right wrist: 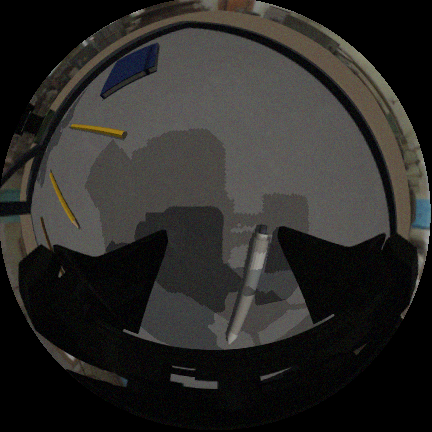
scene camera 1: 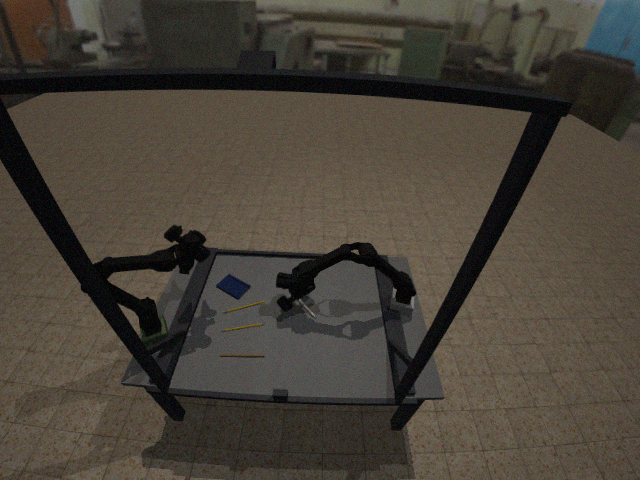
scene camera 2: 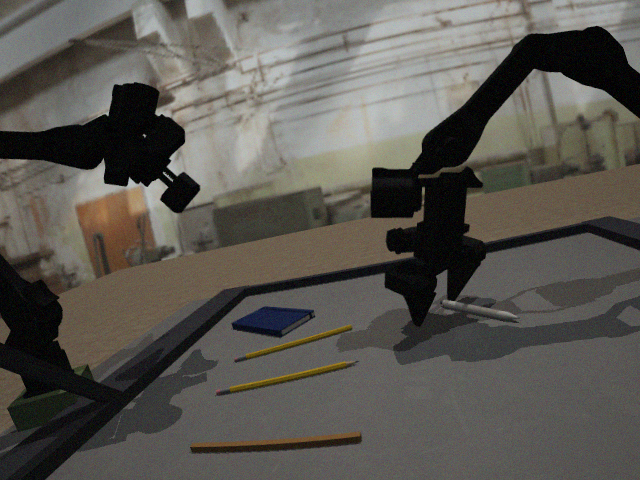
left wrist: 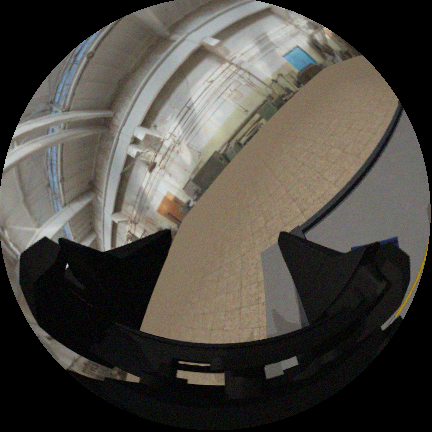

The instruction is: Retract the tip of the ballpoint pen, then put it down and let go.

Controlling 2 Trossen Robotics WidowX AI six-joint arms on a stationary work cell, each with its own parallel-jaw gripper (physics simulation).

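Frame: origin at the left arm's base, x right, y back, z down, level; centimetres.
Seen in the pictures: left gripper, fingertip midpoint: (scene camera 2: pixel 165 173) (left wrist: pixel 226 236); right gripper, fingertip midpoint: (right wrist: pixel 223 234) (scene camera 1: pixel 293 302) (scene camera 2: pixel 434 313); left arm's base, origin of the base link: (scene camera 1: pixel 152 328); right arm's base, origin of the base link: (scene camera 1: pixel 403 297).
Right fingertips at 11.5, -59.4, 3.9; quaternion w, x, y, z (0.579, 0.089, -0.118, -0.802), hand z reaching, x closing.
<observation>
Offsets run from my right fingertips to a thing's top centre, as dx, dy, dz.
A white ballpoint pen {+5.6, -3.8, -1.2} (scene camera 1: pixel 307 308) (scene camera 2: pixel 479 310) (right wrist: pixel 248 284) lies on the grey table top, with a dark button at one end and a pointed cone at the other. Whether its tip is out is too small to tell. My right gripper (scene camera 2: pixel 435 312) (right wrist: pixel 223 234) is open and points down just above the table at the pen's button end. In the right wrist view the pen shows between the fingers, nearer the right-hand one, with none of it gripped. My left gripper (left wrist: pixel 226 236) is open and empty, raised over the table's left edge, far from the pen.
A blue notebook {-21.1, +21.3, -1.1} (scene camera 1: pixel 233 286) (scene camera 2: pixel 273 320) (right wrist: pixel 131 70) lies at the back left of the table. Two yellow pencils {-7.5, +21.0, -0.6} (scene camera 1: pixel 244 307) {+2.5, +24.8, -0.8} (scene camera 2: pixel 289 377) and an orange-brown stick {+14.7, +29.8, -0.6} (scene camera 1: pixel 241 355) (scene camera 2: pixel 276 443) lie left of the right gripper. A dark frame post (scene camera 1: pixel 480 232) rises at the right.
</observation>
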